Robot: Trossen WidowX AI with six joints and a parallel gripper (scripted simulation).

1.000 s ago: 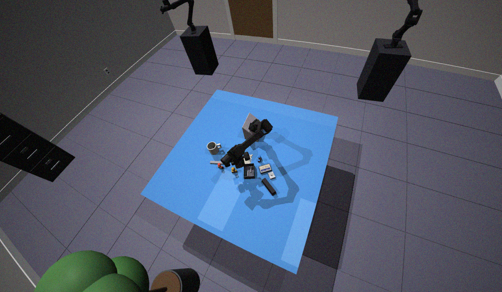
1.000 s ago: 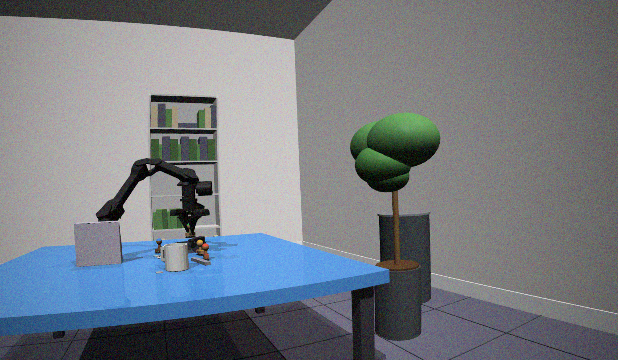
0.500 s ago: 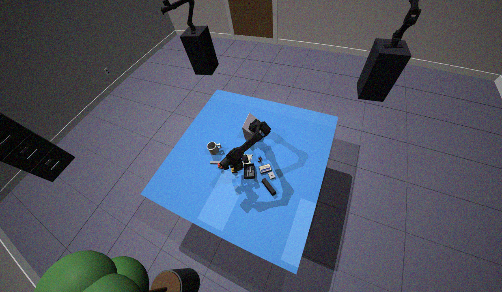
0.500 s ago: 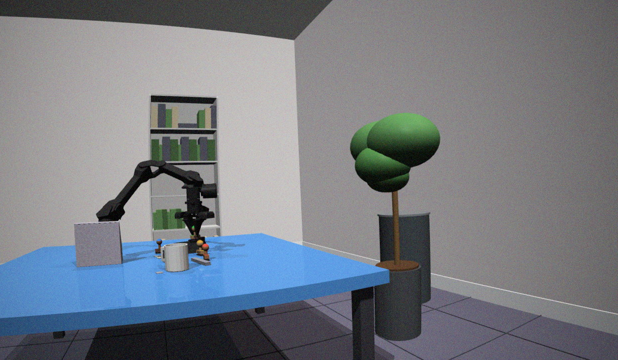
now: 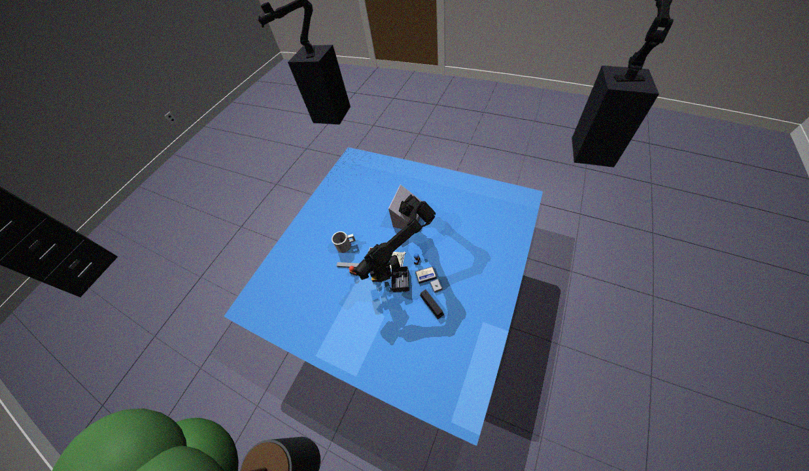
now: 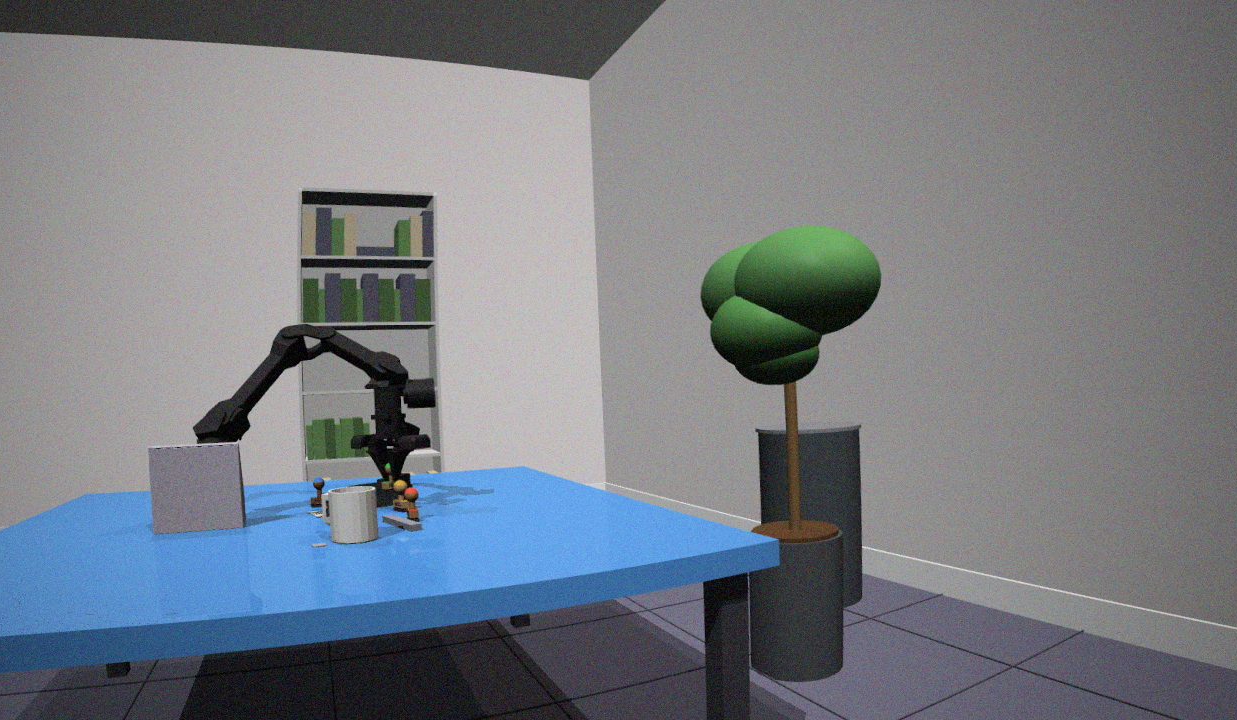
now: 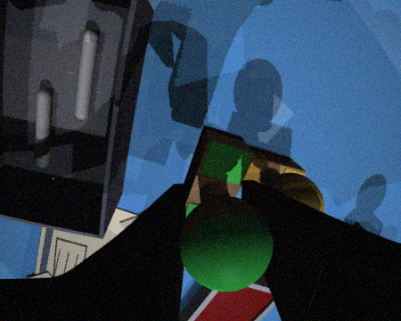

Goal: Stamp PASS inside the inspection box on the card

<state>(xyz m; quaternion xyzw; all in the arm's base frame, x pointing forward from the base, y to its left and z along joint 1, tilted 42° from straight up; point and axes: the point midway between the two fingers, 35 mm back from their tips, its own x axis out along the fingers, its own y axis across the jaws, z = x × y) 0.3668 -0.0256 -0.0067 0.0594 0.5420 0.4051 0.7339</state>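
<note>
My gripper tip is 1 cm short of the yellow-knobbed stamp, 4 cm to the left of it and 4 cm above it. Round my gripper tip: cream card (12 cm behind, 3 cm to the left, 6 cm below); then dark tray (1 cm behind, 8 cm to the left, 5 cm below); then red ink pad (12 cm behind, 9 cm to the right, 5 cm below).
</note>
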